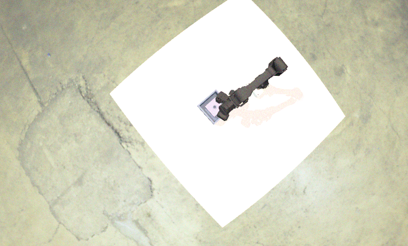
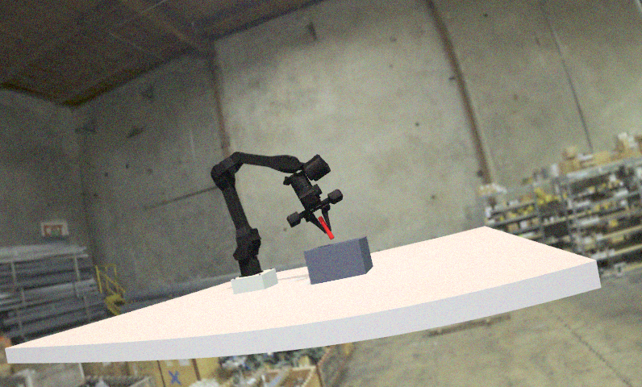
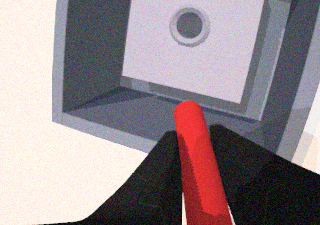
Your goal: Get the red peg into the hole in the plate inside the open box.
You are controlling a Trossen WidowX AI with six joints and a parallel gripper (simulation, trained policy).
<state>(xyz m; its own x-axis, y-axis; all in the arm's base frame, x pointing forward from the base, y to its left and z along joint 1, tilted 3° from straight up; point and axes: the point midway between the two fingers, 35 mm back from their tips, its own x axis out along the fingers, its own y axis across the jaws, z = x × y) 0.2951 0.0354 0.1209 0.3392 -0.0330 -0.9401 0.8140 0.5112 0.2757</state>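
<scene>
The pale plate lies 90 mm below my gripper tip, 40 mm to the right of it and 40 mm ahead of it. From my gripper tip the other things lie so: red peg: 10 mm to the left, 10 mm behind, 10 mm above; then grey box: 110 mm below, 40 mm to the right, 40 mm ahead.
</scene>
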